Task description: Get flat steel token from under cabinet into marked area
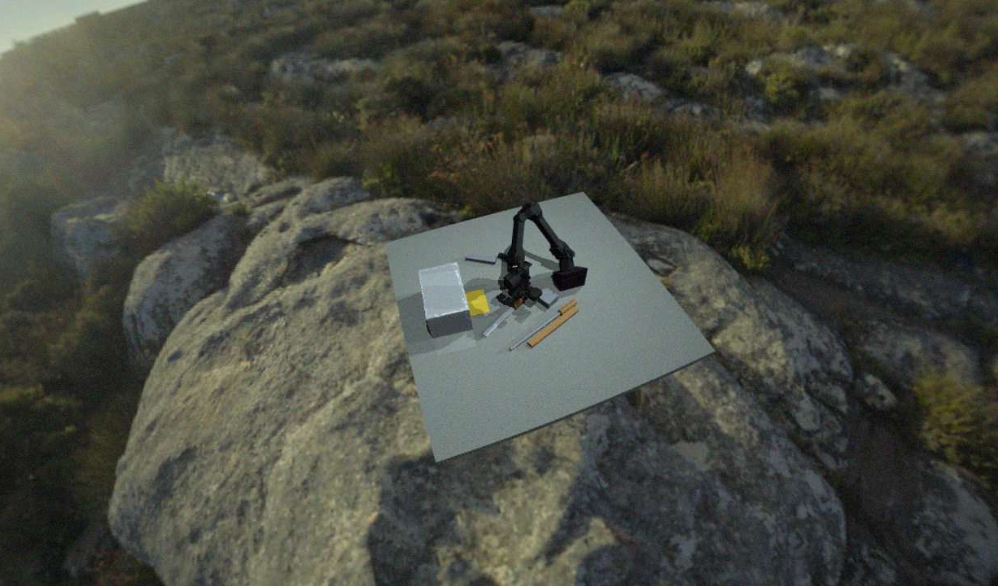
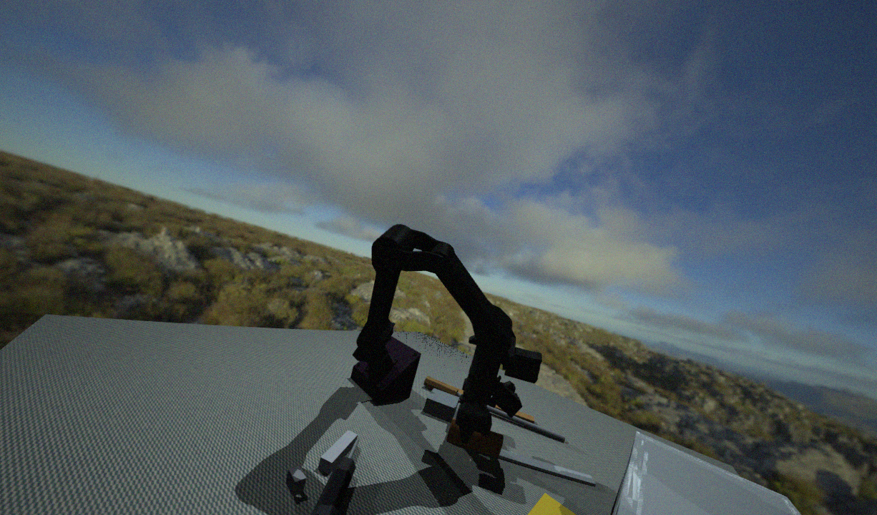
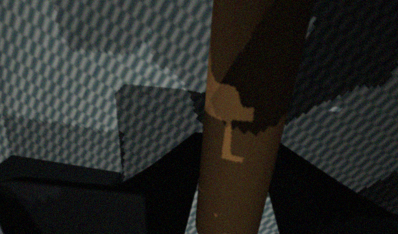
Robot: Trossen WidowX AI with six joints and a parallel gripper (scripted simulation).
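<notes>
Right now the grey bar is 230 mm to the right of my gripper tip and 110 mm behind it. Round my gripper tip: grey block 100 mm behind, 60 mm to the left, 10 mm above; small grey cube 320 mm to the right, 80 mm behind; wooden stick 210 mm to the left, 60 mm behind.
</notes>
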